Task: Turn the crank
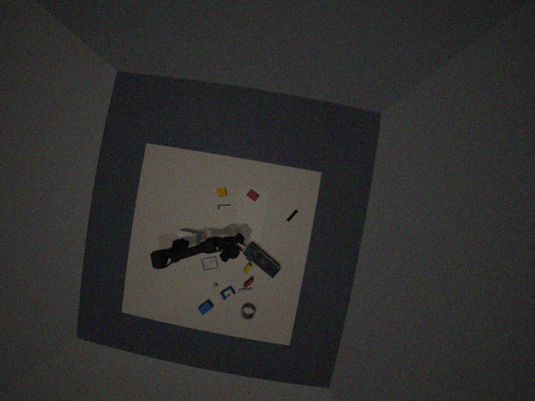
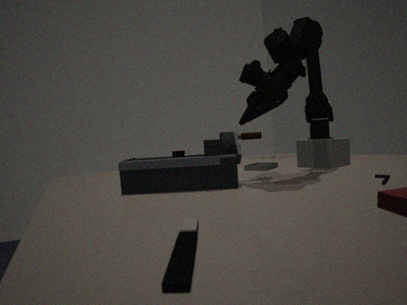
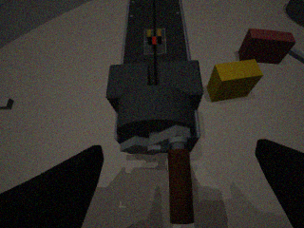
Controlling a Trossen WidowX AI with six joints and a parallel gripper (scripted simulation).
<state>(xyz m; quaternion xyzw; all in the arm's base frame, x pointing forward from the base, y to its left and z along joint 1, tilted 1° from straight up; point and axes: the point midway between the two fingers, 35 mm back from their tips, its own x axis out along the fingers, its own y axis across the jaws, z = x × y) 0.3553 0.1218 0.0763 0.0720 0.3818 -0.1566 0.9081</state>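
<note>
Right now my gripper tip is 20 mm past the brown crank handle and 30 mm above it. Round my gripper tip: red pointer (150 mm ahead, 40 mm to the right, 60 mm below); then grey plate (180 mm behind, 210 mm to the right, 140 mm below); then blue piece (100 mm behind, 520 mm to the right, 130 mm below).
</note>
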